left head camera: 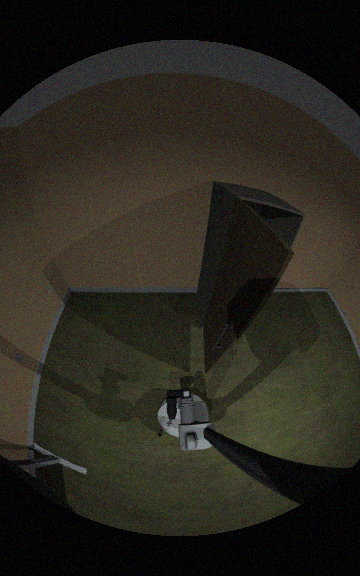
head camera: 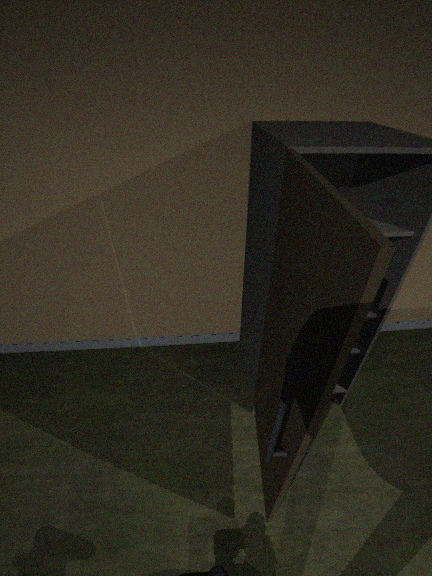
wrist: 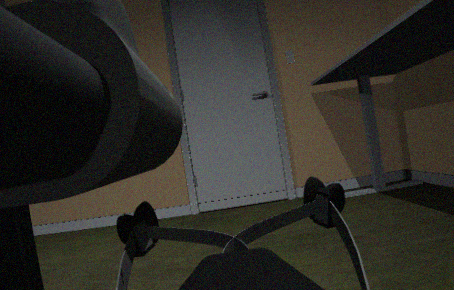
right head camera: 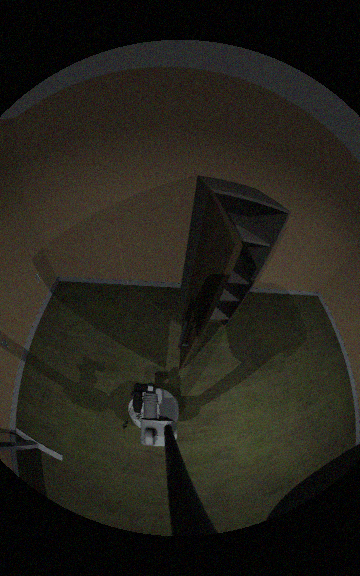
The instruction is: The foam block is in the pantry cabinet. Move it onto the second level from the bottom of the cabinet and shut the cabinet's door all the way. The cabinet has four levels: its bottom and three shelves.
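Frame: origin at the robot's base, x ahead, y left, z up, level; metres.
Where they show: gripper, between the fingertips: [left head camera: 172, 437] [wrist: 230, 207] [right head camera: 136, 430].
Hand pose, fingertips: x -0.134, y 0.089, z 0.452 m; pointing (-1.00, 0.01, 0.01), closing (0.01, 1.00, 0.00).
Note:
Each offset is from my fingertips to the centre of the thing. "spot": to the spot under its first point. Level surfaces: height alone.
The pantry cabinet @(spot: dx +1.270, dy -0.350, dz +0.645 m) [head camera: 262, 210] [left head camera: 216, 235] [right head camera: 196, 225] stands against the wall, right of centre in the head views. Its brown door @(spot: dx +0.638, dy -0.310, dz +0.788 m) [head camera: 320, 270] [left head camera: 250, 260] [right head camera: 217, 245] is open, hinged on the left, and stands out towards me with its outer face in view. The door handle @(spot: dx +0.533, dy -0.256, dz +0.402 m) [head camera: 278, 430] is low in the head camera view, in shadow. Shelf edges show past the door's free edge. The foam block does not show in these views; the door covers much of the inside. My gripper [wrist: 230, 207] is open and empty, away from the cabinet, pointing towards a room door.
In the wrist view a grey room door [wrist: 230, 110] stands in the far wall, with a dark table @(dz +0.446 m) [wrist: 395, 55] to its right. My base [left head camera: 200, 412] [right head camera: 169, 402] stands on the green floor in front of the cabinet. Shadows fall across the floor and cabinet door.

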